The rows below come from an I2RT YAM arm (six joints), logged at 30 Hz.
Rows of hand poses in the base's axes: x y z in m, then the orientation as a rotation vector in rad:
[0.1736, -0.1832, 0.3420, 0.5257, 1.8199, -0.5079]
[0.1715, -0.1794, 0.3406, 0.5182, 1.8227, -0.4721]
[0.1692, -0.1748, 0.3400, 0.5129, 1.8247, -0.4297]
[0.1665, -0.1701, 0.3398, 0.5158, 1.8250, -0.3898]
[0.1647, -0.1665, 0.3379, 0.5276, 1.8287, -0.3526]
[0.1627, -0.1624, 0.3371, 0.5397, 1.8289, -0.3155]
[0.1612, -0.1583, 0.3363, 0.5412, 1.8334, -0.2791]
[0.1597, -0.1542, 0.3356, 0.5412, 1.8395, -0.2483]
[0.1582, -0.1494, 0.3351, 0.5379, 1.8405, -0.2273]
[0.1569, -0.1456, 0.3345, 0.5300, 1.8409, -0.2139]
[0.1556, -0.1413, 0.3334, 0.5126, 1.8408, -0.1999]
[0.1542, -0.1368, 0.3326, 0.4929, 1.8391, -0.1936]
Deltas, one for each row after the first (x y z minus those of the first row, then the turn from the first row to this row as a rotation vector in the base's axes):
[-0.0021, 0.0038, -0.0014, 0.0192, -0.0082, 0.0235]
[-0.0044, 0.0084, -0.0020, 0.0436, -0.0189, 0.0487]
[-0.0071, 0.0131, -0.0022, 0.0702, -0.0304, 0.0668]
[-0.0089, 0.0167, -0.0041, 0.1009, -0.0381, 0.0775]
[-0.0109, 0.0208, -0.0049, 0.1307, -0.0487, 0.0877]
[-0.0124, 0.0249, -0.0057, 0.1562, -0.0542, 0.1050]
[-0.0139, 0.0290, -0.0064, 0.1778, -0.0564, 0.1206]
[-0.0154, 0.0338, -0.0069, 0.1900, -0.0606, 0.1333]
[-0.0167, 0.0376, -0.0075, 0.1948, -0.0632, 0.1456]
[-0.0180, 0.0419, -0.0086, 0.1951, -0.0658, 0.1647]
[-0.0194, 0.0464, -0.0094, 0.1888, -0.0679, 0.1817]

